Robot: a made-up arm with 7 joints.
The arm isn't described. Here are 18 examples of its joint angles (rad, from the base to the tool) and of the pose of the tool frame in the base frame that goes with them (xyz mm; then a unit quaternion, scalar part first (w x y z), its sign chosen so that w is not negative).
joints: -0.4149 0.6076 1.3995 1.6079 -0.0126 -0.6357 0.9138
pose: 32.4 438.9 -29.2 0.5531 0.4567 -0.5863 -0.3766
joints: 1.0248 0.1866 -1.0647 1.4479 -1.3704 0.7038 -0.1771
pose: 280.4 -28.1 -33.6 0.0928 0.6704 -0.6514 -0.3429
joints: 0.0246 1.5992 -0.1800 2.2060 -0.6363 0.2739 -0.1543
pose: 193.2 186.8 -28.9 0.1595 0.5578 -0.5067 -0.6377
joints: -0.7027 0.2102 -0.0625 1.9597 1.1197 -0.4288 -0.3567
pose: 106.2 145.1 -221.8 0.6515 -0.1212 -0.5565 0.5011
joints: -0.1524 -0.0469 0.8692 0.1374 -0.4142 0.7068 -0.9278
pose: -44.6 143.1 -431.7 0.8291 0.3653 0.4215 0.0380
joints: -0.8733 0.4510 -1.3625 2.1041 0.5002 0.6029 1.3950
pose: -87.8 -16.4 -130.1 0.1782 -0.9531 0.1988 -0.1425
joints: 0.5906 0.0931 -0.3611 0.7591 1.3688 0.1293 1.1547
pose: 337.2 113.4 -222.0 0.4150 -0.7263 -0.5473 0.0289
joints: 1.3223 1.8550 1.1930 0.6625 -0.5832 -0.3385 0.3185
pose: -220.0 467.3 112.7 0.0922 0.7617 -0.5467 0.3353
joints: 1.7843 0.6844 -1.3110 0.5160 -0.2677 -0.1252 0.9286
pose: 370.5 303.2 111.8 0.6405 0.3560 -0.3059 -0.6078
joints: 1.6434 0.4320 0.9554 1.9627 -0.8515 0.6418 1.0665
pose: 3.9 346.1 130.3 0.2913 0.2796 -0.8832 0.2385
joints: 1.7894 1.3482 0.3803 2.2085 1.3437 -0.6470 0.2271
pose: -98.1 200.2 163.9 0.6077 -0.0740 0.7091 0.3498
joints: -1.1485 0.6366 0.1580 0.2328 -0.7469 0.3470 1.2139
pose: -286.8 399.8 -189.6 0.6525 -0.2111 0.7278 -0.0023
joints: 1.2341 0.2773 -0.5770 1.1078 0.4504 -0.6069 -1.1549
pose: 363.7 106.2 65.8 0.1993 0.0153 -0.8947 0.3995
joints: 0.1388 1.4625 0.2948 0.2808 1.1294 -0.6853 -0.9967
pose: 67.5 563.1 -17.4 0.0320 0.6416 -0.5108 0.5714
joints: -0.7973 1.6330 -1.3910 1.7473 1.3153 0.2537 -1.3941
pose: -131.5 301.7 -188.2 0.7416 0.5162 0.2382 -0.3562
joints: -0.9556 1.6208 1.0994 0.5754 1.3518 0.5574 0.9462
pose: 146.9 527.5 30.3 0.8112 -0.0906 -0.5641 0.1247
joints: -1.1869 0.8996 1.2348 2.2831 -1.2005 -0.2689 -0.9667
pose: 129.6 272.0 -13.0 0.1737 -0.6113 0.5645 0.5268
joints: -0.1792 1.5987 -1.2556 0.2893 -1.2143 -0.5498 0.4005
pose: 11.5 564.6 -57.0 0.3134 -0.1172 0.6636 -0.6691
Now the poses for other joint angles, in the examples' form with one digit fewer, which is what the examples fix.
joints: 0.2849 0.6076 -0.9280 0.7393 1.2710 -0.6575 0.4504
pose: 201 243 -337 0.752 -0.185 -0.632 -0.035
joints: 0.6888 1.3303 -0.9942 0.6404 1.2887 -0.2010 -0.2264
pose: 195 485 -112 0.702 0.419 -0.548 0.176
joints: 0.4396 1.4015 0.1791 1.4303 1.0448 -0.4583 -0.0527
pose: 212 368 105 0.261 0.195 -0.945 -0.029
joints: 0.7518 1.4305 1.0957 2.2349 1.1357 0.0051 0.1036
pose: -47 204 179 0.184 -0.223 0.916 0.278
